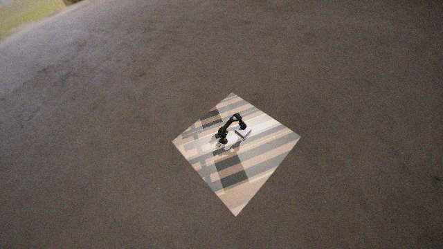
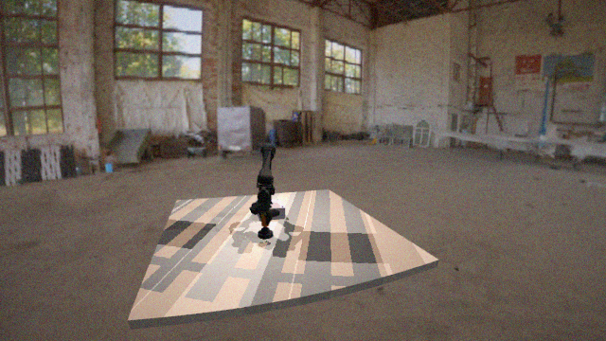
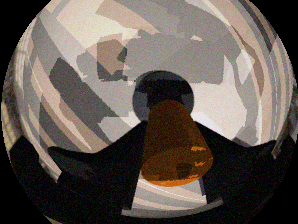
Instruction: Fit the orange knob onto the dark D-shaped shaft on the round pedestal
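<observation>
Right now my gripper tip is 20 mm below the orange knob. Also, from my gripper tip: dark round pedestal: 40 mm below.
</observation>
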